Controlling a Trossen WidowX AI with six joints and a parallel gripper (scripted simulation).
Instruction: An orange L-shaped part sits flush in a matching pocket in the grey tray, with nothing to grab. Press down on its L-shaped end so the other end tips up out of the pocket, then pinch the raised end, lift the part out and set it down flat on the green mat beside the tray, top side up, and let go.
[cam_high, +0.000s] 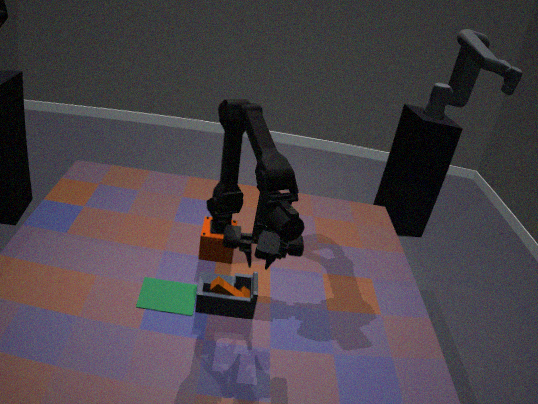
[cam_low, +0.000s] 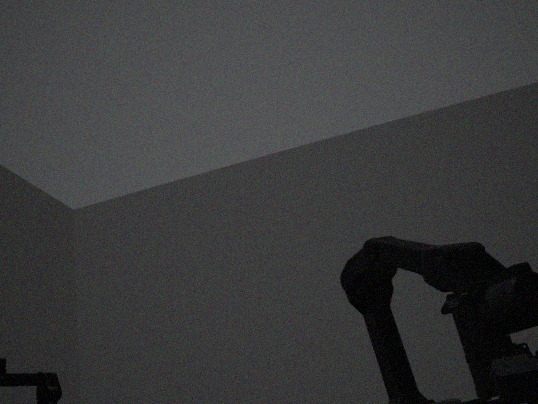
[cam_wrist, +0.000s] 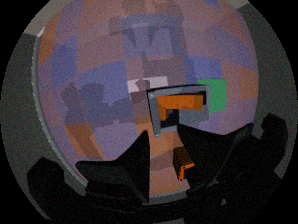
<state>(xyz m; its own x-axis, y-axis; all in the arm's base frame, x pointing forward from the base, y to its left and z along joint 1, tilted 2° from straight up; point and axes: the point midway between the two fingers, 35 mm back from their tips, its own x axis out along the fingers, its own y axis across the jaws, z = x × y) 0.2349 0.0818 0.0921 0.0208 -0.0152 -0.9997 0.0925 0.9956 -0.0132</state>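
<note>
Right now the orange L-shaped part is 1 cm behind my gripper tip, 4 cm to the right of it and 10 cm below it. The rest, counted from my gripper tip: green mat 2 cm behind, 22 cm to the right, 16 cm below.
</note>
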